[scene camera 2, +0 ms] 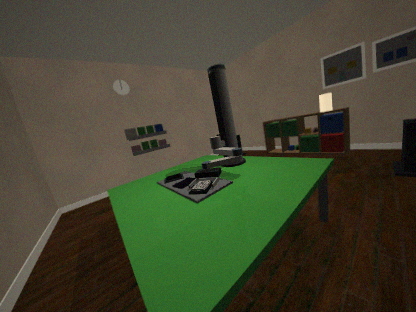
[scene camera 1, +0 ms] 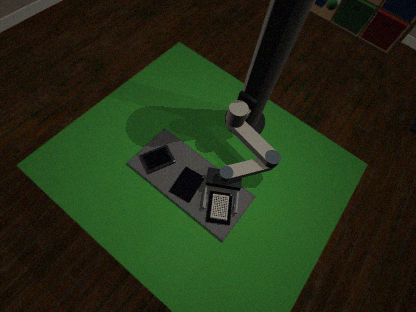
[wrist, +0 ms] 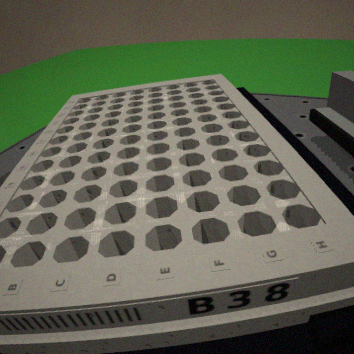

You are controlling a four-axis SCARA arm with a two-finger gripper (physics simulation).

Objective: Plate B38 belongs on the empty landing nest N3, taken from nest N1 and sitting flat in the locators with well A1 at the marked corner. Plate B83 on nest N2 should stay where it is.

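Plate B38 (scene camera 1: pixel 220 206) (scene camera 2: pixel 201 186) (wrist: pixel 160 165) is pale, with rows of wells, and sits in the black nest at the board's right end. In the wrist view it fills much of the picture, its B38 label at the near edge; column letters B to H show, and the A1 corner is out of view. My gripper (scene camera 1: pixel 220 209) is open, its two fingers apart along the plate's long sides. One finger shows at the wrist view's right edge. Two dark shapes, one mid-board (scene camera 1: pixel 187 184) (scene camera 2: pixel 184 183) and one at the left end (scene camera 1: pixel 157 159) (scene camera 2: pixel 174 177), are too dark to tell plate B83 from nest N3.
The grey board (scene camera 1: pixel 212 229) (scene camera 2: pixel 198 199) (wrist: pixel 285 107) with small holes lies on the green table top (scene camera 1: pixel 300 210) (scene camera 2: pixel 240 225) (wrist: pixel 150 57). The arm's column (scene camera 1: pixel 272 55) (scene camera 2: pixel 223 107) rises behind it. A shelf unit with coloured bins stands by the back wall.
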